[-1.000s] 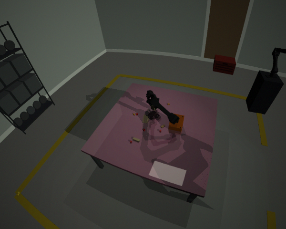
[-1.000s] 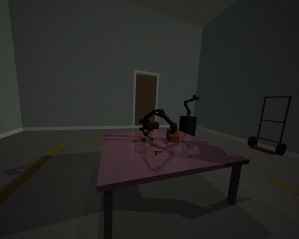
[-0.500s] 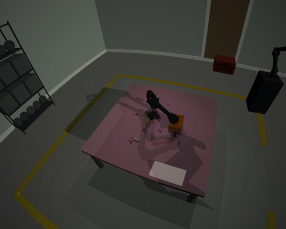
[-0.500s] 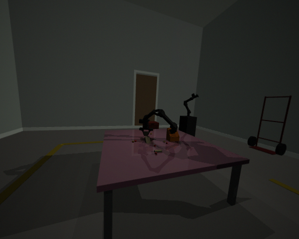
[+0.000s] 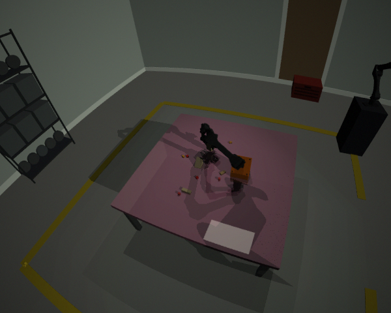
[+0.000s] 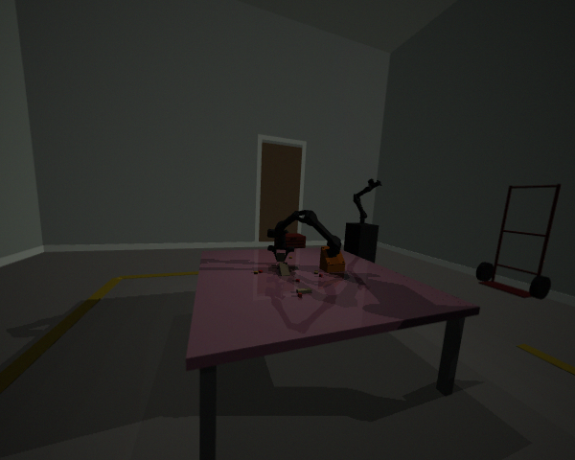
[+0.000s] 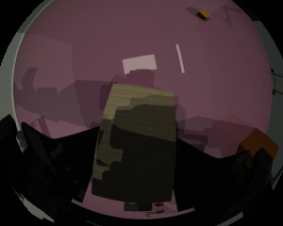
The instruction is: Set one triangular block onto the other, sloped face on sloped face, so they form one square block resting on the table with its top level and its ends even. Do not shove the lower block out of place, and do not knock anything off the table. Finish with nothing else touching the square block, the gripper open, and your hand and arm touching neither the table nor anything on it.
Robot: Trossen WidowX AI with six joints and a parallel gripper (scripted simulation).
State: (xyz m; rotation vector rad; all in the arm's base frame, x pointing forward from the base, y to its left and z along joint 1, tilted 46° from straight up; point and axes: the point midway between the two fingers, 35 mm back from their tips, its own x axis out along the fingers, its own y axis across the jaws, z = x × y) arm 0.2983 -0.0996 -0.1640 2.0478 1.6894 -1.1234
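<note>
Now: gripper tip 10 mm to the right of the tan triangular block and 10 mm below it. Also, from my gripper tip: tan bar 50 mm ahead, 470 mm to the left, 30 mm below.
</note>
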